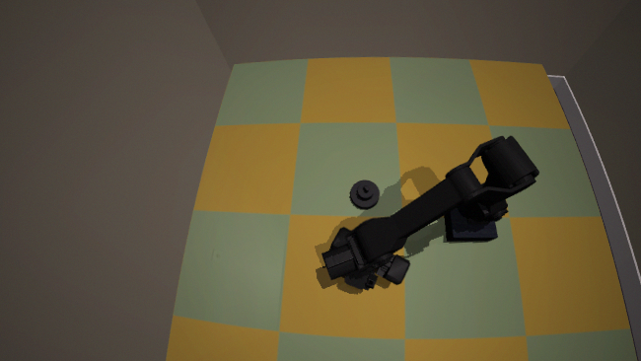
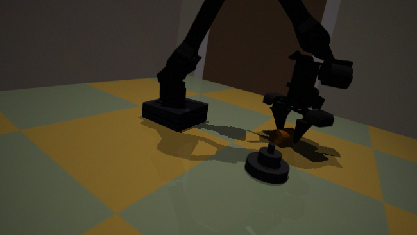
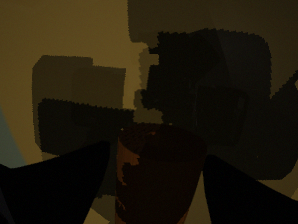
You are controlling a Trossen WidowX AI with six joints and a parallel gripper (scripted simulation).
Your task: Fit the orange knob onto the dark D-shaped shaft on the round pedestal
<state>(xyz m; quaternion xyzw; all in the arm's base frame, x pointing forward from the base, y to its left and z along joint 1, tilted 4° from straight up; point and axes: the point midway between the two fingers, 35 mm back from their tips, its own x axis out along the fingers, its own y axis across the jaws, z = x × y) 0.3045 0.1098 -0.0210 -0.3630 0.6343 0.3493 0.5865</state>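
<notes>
Now: gripper tip 19 cm to the left of the dark round pedestal and 2 cm below it. From my gripper tip the other things lie so: orange knob: 1 cm to the right, 1 cm behind, 1 cm above.
</notes>
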